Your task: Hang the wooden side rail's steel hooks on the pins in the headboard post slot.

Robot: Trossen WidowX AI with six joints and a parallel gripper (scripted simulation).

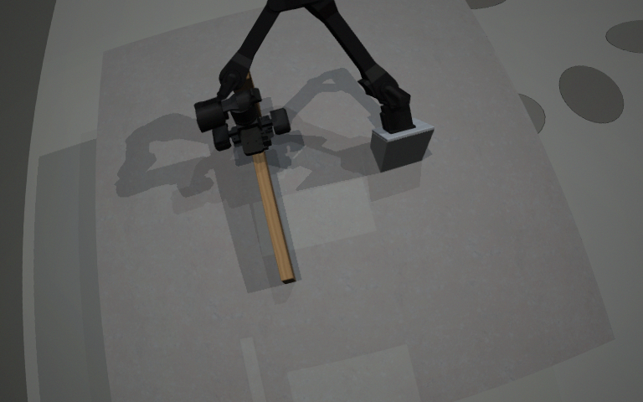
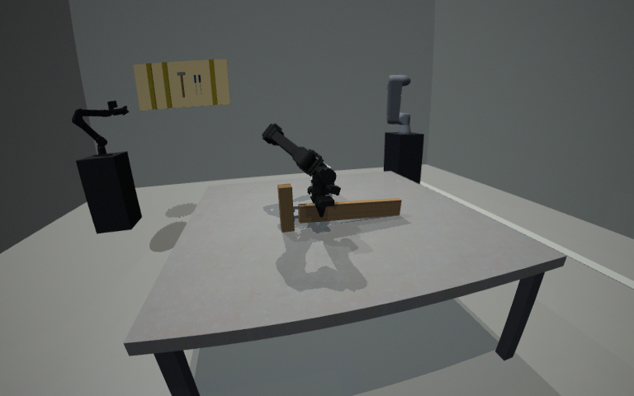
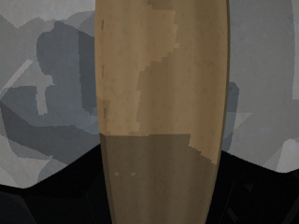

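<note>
Right now the headboard post is 130 mm to the right of my gripper tip and 40 mm above it.
</note>
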